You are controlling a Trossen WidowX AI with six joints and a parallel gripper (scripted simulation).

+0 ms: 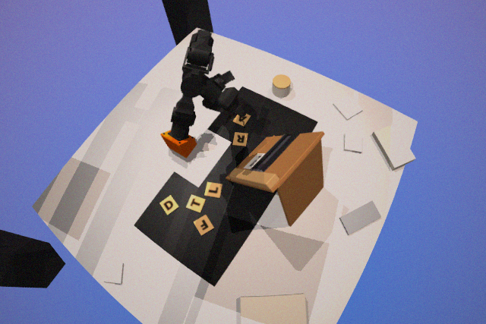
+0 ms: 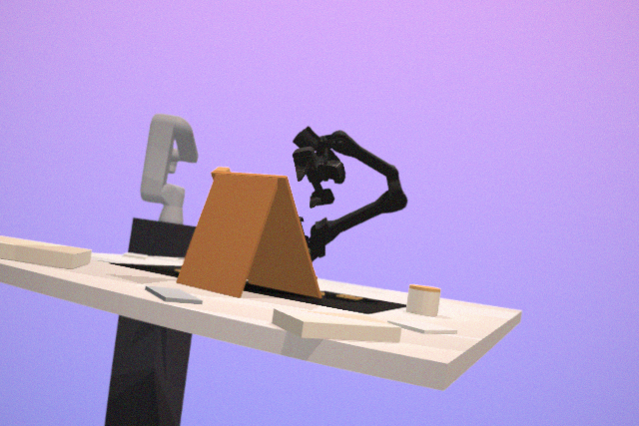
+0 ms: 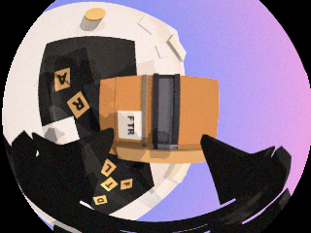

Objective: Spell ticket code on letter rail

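Now: gripper tip 80 mm short of the white ticket, 40 mm to the left of it and 180 mm above it. Also, from my gripper tip: grey slab 520 mm ahead, 10 mm to the left, 260 mm below.
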